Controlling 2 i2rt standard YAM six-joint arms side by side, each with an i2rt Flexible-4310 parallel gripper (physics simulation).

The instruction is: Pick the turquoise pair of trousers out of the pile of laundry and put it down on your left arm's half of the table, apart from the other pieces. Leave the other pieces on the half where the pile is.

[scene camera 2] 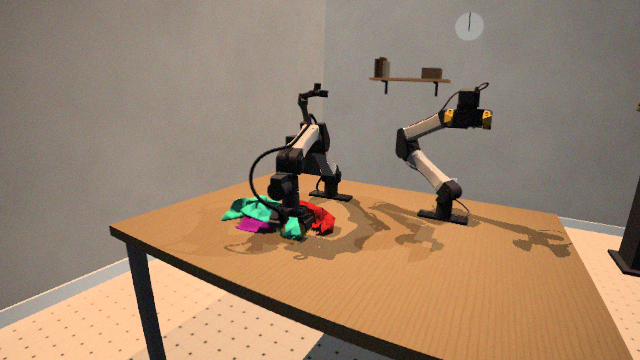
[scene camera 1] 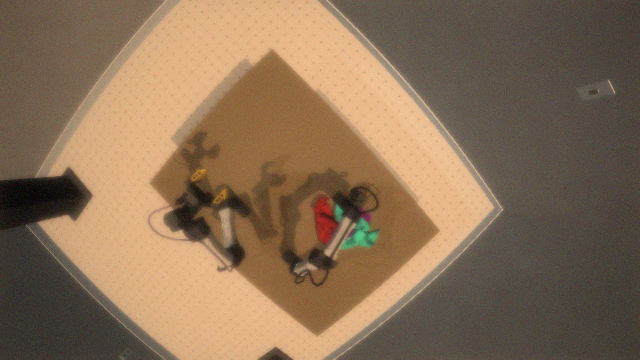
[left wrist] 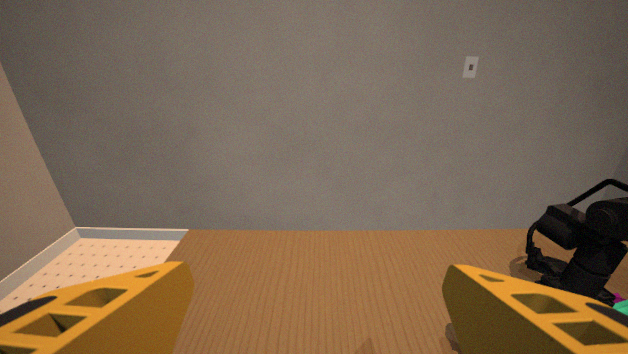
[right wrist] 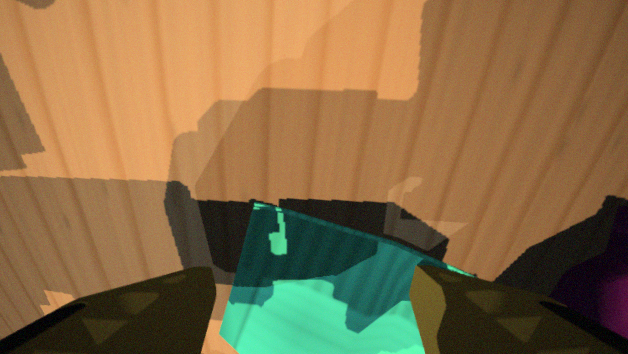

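The turquoise trousers (scene camera 1: 364,237) (scene camera 2: 250,209) (right wrist: 320,310) lie crumpled on top of the pile, with one flap between my right fingers. My right gripper (scene camera 2: 292,229) (right wrist: 312,279) is open, pointing down low at the pile, its fingers on either side of this flap. In scene camera 1 the right arm hides part of the pile. A red piece (scene camera 1: 325,220) (scene camera 2: 322,218) lies beside the trousers. A magenta piece (scene camera 1: 367,216) (scene camera 2: 254,224) (right wrist: 617,300) shows partly under them. My left gripper (scene camera 1: 210,186) (scene camera 2: 468,119) (left wrist: 317,276) is open and empty, raised high above the table.
The wooden table (scene camera 1: 272,90) (scene camera 2: 450,300) (left wrist: 320,300) carries both arms and the pile. The right arm's forearm (scene camera 1: 340,235) reaches over the pile, and its black cable loops out beside it. The left arm's base (scene camera 2: 443,216) stands at the back of the table in scene camera 2.
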